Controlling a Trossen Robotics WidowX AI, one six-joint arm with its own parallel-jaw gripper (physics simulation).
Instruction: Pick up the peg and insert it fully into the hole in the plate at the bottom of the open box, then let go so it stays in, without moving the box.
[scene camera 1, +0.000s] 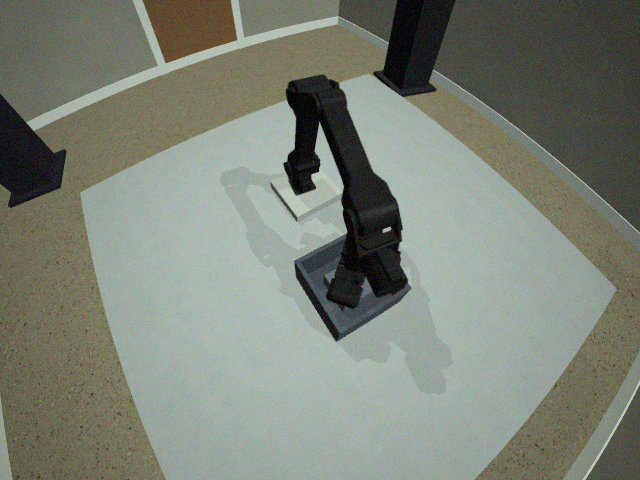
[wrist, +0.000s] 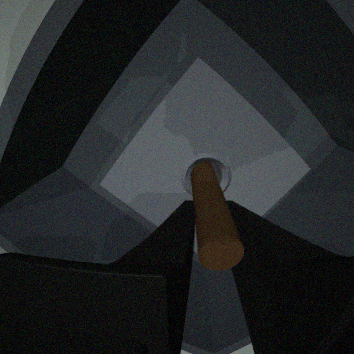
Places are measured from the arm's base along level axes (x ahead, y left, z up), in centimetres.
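Pixels of known places: gripper, fingertip midpoint: (scene camera 1: 349, 275) (wrist: 206, 209); arm's base, origin of the base link: (scene camera 1: 302, 184).
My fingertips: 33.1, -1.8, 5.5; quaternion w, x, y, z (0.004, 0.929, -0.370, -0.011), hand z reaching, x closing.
For each thing: its top centre in the pictures, then the offset to it from my fingertips, as dx, dy, dz. "spot": a spot on its surface instead. Level surfaces: height alone.
- orange-brown round peg, middle of its top: (wrist: 219, 253) +0.4, +0.5, +3.7
- round hole, surface spot: (wrist: 219, 169) spot: +1.3, -0.2, -3.4
- pale square plate, middle of its top: (wrist: 206, 178) (scene camera 1: 350, 280) +0.5, +0.4, -2.3
- pale floor mat, its level: dz -8.4
My gripper (scene camera 1: 366, 289) (wrist: 206, 209) is shut on the peg inside the open box. The orange-brown round peg (wrist: 215, 220) sticks out between the dark fingers in the wrist view; it does not show in the scene view. Its far end overlaps the round hole (wrist: 219, 169), a little left of the hole's middle. Whether that end is above the hole or slightly in it cannot be told. The pale square plate (scene camera 1: 330, 279) (wrist: 240, 120) lies at the bottom of the dark blue-grey box (scene camera 1: 361, 317) (wrist: 60, 215). The fingers hide part of the plate.
The box walls stand around the gripper on all sides. The arm's base stands on a cream-white slab (scene camera 1: 320, 202) behind the box. Dark pillars (scene camera 1: 416, 46) (scene camera 1: 25, 160) stand at the back right and far left, off the pale floor mat (scene camera 1: 206, 361).
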